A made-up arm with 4 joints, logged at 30 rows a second.
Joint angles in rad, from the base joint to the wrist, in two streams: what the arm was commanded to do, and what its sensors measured. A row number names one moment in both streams.
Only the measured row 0 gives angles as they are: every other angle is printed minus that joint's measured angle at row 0.
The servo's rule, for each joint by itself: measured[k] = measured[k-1] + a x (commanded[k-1-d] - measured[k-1]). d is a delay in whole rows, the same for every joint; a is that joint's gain. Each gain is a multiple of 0.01, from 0.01 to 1. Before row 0 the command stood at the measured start. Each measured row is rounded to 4 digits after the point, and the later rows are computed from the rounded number. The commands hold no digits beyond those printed.
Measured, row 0:
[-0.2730 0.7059 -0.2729 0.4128]
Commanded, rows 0 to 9:
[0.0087 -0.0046 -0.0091 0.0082]
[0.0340 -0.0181 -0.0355 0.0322]
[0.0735 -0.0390 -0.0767 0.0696]
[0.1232 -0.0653 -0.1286 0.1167]
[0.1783 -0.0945 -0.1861 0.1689]
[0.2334 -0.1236 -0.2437 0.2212]
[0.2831 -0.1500 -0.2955 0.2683]
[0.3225 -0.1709 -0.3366 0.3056]
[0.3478 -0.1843 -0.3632 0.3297]
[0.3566 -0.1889 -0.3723 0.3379]
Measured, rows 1 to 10:
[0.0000 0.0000 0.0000 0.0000]
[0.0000 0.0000 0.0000 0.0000]
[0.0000 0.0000 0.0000 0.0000]
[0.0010 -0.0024 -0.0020 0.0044]
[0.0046 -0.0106 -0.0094 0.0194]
[0.0122 -0.0254 -0.0242 0.0465]
[0.0244 -0.0461 -0.0472 0.0844]
[0.0413 -0.0713 -0.0778 0.1300]
[0.0624 -0.0985 -0.1143 0.1792]
[0.0867 -0.1253 -0.1542 0.2273]
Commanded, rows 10 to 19:
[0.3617 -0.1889 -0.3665 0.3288]
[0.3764 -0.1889 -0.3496 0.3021]
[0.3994 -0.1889 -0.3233 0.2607]
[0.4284 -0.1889 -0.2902 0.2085]
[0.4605 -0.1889 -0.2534 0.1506]
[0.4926 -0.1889 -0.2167 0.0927]
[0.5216 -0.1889 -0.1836 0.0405]
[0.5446 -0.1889 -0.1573 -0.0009]
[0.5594 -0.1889 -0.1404 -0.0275]
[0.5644 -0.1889 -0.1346 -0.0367]
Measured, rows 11 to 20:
[0.1126 -0.1490 -0.1943 0.2696]
[0.1385 -0.1674 -0.2315 0.3021]
[0.1625 -0.1786 -0.2625 0.3214]
[0.1844 -0.1840 -0.2854 0.3254]
[0.2055 -0.1865 -0.2995 0.3128]
[0.2268 -0.1877 -0.3047 0.2847]
[0.2490 -0.1883 -0.3015 0.2436]
[0.2723 -0.1886 -0.2909 0.1934]
[0.2965 -0.1888 -0.2746 0.1390]
[0.3213 -0.1889 -0.2546 0.0858]

